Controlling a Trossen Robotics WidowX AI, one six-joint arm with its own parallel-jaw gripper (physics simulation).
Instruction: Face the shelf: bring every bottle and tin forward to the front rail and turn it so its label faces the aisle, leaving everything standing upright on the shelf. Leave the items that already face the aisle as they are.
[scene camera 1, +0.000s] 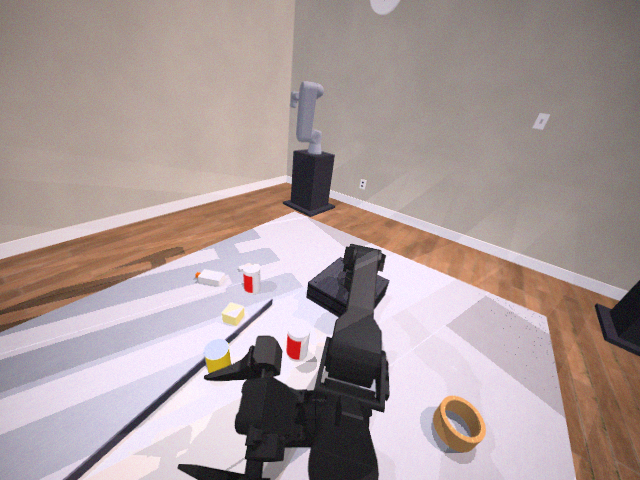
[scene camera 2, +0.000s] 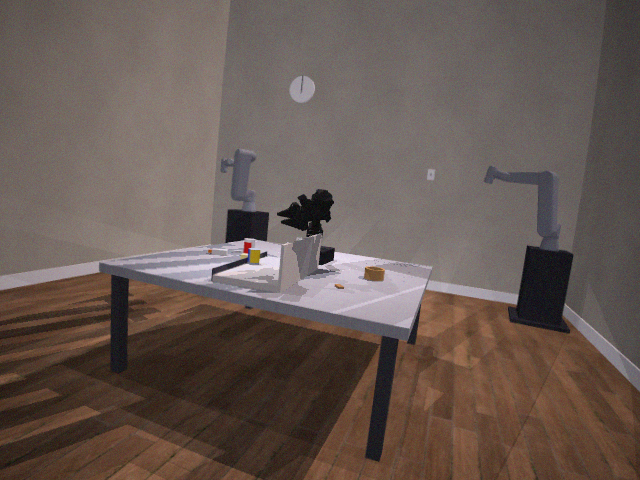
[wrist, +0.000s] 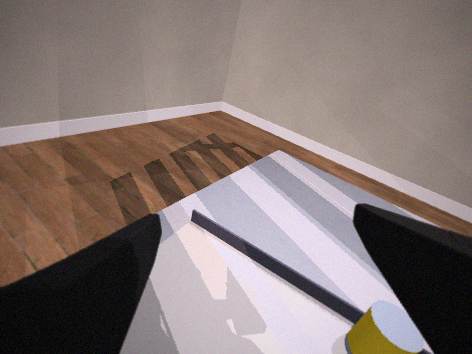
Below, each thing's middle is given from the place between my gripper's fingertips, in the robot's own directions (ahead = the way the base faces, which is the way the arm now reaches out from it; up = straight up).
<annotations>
The yellow tin (scene camera 1: 217, 355) is 120 mm behind my hand, 190 mm to the right of it and 200 mm below it. From my hand the other things lie so: dark front rail (wrist: 332, 301) 80 mm behind, 210 mm to the right, 240 mm below.
</annotations>
